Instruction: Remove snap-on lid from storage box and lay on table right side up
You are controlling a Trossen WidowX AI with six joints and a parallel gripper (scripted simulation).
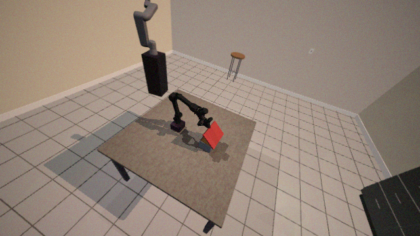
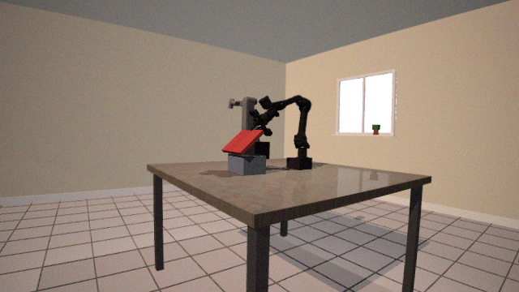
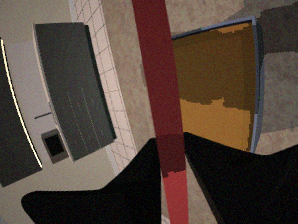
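The red lid lies 60 mm ahead of my gripper tip, 50 mm below it and 20 mm to the right of it. From my gripper tip the other things lie so: grey-blue storage box (180 mm below, 30 mm ahead, 10 mm to the right).
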